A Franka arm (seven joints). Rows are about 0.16 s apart.
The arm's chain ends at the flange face. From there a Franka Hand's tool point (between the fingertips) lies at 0.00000 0.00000 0.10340 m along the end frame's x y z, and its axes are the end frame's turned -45 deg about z.
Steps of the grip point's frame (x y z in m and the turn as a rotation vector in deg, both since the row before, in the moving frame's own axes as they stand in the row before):
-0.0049, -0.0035, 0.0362, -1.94, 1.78, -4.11
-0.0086, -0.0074, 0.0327, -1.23, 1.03, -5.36
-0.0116, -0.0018, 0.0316, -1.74, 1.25, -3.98
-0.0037, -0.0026, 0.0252, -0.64, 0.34, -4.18
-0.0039, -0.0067, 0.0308, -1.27, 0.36, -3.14
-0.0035, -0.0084, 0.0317, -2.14, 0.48, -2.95
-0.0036, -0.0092, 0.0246, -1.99, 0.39, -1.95
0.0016, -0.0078, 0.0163, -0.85, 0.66, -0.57
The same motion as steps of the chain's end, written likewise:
-0.0107, 0.0010, 0.0363, -0.11, 2.63, -4.11
-0.0142, 0.0007, 0.0327, -0.14, 1.60, -5.36
-0.0133, 0.0064, 0.0317, -0.35, 2.11, -3.98
-0.0057, 0.0004, 0.0252, -0.21, 0.69, -4.18
-0.0096, -0.0031, 0.0308, -0.64, 1.15, -3.14
-0.0118, -0.0055, 0.0318, -1.17, 1.85, -2.95
-0.0121, -0.0059, 0.0247, -1.13, 1.68, -1.95
-0.0063, -0.0069, 0.0163, -0.13, 1.07, -0.57

